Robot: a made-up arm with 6 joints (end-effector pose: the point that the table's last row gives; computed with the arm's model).
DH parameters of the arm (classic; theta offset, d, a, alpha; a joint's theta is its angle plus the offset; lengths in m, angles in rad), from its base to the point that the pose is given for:
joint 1: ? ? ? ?
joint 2: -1.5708 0 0.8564 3.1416
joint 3: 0 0 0 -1.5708
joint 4: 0 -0.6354 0 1.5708
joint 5: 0 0.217 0 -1.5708
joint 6: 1.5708 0 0 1.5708
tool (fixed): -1.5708 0 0 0
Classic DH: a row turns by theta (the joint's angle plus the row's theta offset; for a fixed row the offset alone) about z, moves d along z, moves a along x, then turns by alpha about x.
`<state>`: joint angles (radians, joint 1 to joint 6).
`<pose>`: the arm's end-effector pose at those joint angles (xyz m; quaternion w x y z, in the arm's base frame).
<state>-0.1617 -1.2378 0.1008 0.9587 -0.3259 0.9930</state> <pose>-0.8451 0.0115 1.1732 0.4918 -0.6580 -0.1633 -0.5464</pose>
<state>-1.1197 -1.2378 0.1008 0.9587 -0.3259 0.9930</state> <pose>-0.4767 0.6980 1.1732 0.1847 -0.6592 0.1583 -0.7116</pose>
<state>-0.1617 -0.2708 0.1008 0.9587 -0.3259 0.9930</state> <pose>0.2745 -0.1711 1.4554 0.5596 -0.7964 0.1220 -0.1941</pose>
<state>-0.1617 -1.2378 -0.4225 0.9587 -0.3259 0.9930</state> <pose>-0.5165 -0.0421 1.0982 0.5442 -0.7546 -0.0094 -0.3666</pose>
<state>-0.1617 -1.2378 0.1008 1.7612 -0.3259 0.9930</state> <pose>-0.8525 0.1807 1.1813 0.1891 -0.7193 0.0584 -0.6659</pose>
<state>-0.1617 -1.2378 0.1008 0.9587 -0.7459 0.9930</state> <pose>-0.8451 0.0115 1.1732 0.5950 -0.6098 0.0112 -0.5234</pose>
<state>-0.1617 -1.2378 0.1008 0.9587 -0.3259 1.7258</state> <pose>-0.8451 0.0115 1.1732 0.2235 -0.7905 0.0433 -0.5686</pose>
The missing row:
joint 1: 0 0.234 0 -1.5708
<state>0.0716 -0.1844 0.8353 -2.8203 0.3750 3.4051</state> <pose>0.2187 0.2221 1.5813 0.9166 -0.2338 -0.3051 -0.1102</pose>
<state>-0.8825 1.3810 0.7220 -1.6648 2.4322 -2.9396</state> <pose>0.7850 -0.9224 -0.1643 0.2118 0.0478 -0.8942 0.3914</pose>
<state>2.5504 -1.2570 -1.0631 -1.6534 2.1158 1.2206</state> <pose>0.1141 -0.0981 0.4086 0.9481 0.2100 0.1331 0.1981</pose>
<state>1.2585 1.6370 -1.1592 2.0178 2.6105 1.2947</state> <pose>0.0099 0.3361 -0.2219 0.5296 0.3398 0.0282 0.7767</pose>
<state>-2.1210 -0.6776 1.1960 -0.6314 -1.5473 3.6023</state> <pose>0.1666 0.6065 1.5459 0.3176 0.6717 -0.6592 -0.1159</pose>
